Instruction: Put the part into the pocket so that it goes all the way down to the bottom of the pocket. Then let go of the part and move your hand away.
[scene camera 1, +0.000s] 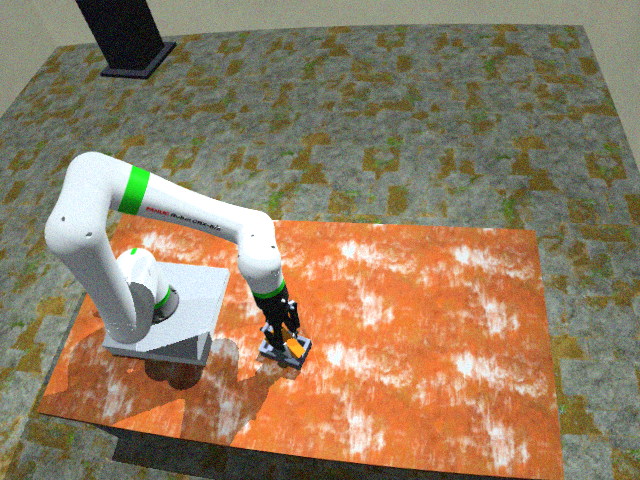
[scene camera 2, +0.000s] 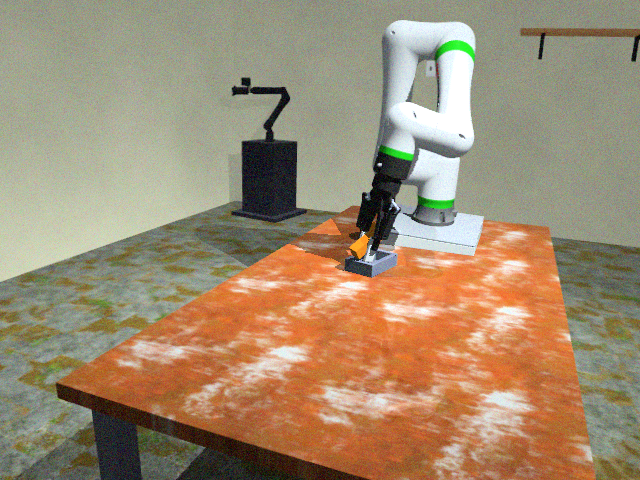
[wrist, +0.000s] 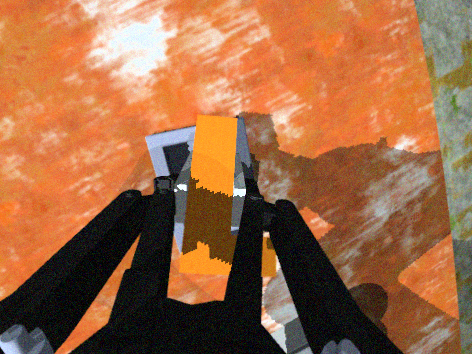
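Pixels of known places: gripper, between the fingertips: (scene camera 1: 291, 351) (scene camera 2: 363, 258) (wrist: 215, 166); arm's base, origin of its link: (scene camera 1: 158, 303) (scene camera 2: 432, 219).
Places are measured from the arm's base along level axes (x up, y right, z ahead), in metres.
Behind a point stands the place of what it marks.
Note:
The orange part (scene camera 1: 295, 347) @[z 0.516, x 0.029, y 0.028 m] (scene camera 2: 358, 247) @[z 0.530, x 0.021, y 0.024 m] (wrist: 215, 150) @[z 0.516, x 0.028, y 0.028 m] is held between the fingers of my gripper (scene camera 1: 287, 336) (scene camera 2: 368, 245) (wrist: 215, 166) @[z 0.494, x -0.019, y 0.026 m], which is shut on it. The part is tilted, its outer end lower, and is over the grey block with the pocket (scene camera 1: 270, 354) @[z 0.435, x -0.018, y 0.054 m] (scene camera 2: 380, 267) @[z 0.496, x -0.035, y -0.029 m] (wrist: 156, 143) @[z 0.531, x -0.017, y -0.017 m]. In the wrist view the part crosses the block's far rim and is turned slightly against its edges. A piece of the part also shows beyond the right finger. The part and fingers hide much of the pocket; whether the part touches the block is unclear.
The block stands on the orange and white table (scene camera 1: 413, 310) @[z 0.816, x -0.054, y -0.217 m] (scene camera 2: 330, 361) @[z 0.985, x -0.053, y -0.159 m] (wrist: 325, 65) @[z 0.557, x -0.054, y 0.177 m], near the robot's pale base plate (scene camera 1: 206, 289) @[z 0.137, x -0.013, y -0.100 m] (scene camera 2: 439, 242) @[z 0.190, x -0.024, y -0.091 m]. A black pedestal (scene camera 1: 124, 36) (scene camera 2: 269, 178) stands on the floor beyond the table. A wall shelf (scene camera 2: 584, 32) is at the upper right in scene camera 2.

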